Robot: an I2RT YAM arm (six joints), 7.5 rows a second.
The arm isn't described. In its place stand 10 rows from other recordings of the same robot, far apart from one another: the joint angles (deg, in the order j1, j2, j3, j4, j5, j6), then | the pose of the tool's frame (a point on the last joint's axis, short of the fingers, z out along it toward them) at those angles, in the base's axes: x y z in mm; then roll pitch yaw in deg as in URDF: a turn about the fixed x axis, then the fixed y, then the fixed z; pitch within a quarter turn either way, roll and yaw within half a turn.
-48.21, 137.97, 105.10, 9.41, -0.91, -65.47 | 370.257, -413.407, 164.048, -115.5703, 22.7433, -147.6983
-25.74, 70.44, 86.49, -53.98, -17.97, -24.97 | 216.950, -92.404, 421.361, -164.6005, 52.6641, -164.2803
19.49, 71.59, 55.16, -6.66, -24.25, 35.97 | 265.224, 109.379, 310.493, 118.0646, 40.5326, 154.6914
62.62, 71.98, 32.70, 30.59, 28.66, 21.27 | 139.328, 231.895, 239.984, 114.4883, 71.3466, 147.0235
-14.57, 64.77, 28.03, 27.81, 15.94, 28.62 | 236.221, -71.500, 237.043, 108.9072, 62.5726, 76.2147
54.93, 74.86, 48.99, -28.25, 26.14, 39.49 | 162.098, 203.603, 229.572, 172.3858, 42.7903, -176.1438
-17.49, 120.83, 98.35, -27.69, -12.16, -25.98 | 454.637, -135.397, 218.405, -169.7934, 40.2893, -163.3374
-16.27, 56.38, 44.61, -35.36, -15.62, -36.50 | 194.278, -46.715, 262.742, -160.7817, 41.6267, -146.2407
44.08, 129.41, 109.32, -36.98, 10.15, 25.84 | 361.813, 341.643, 198.143, 172.8381, 33.6233, -166.9335
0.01, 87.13, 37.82, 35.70, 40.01, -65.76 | 310.434, -22.834, 206.689, -100.7608, 15.1343, -133.6461
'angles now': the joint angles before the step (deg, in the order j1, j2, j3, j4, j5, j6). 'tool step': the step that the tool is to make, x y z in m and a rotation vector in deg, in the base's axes. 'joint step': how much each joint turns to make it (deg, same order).
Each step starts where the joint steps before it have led.
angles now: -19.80 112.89 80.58 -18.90 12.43 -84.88
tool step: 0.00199 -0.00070 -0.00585 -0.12 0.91 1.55
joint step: -0.05 0.94 0.11 0.35 -0.67 -1.55
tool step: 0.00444 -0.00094 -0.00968 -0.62 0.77 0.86
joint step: 0.10 1.71 0.23 1.19 0.19 -1.15
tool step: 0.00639 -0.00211 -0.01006 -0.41 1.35 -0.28
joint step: 0.09 2.42 1.47 -0.14 0.89 -0.22
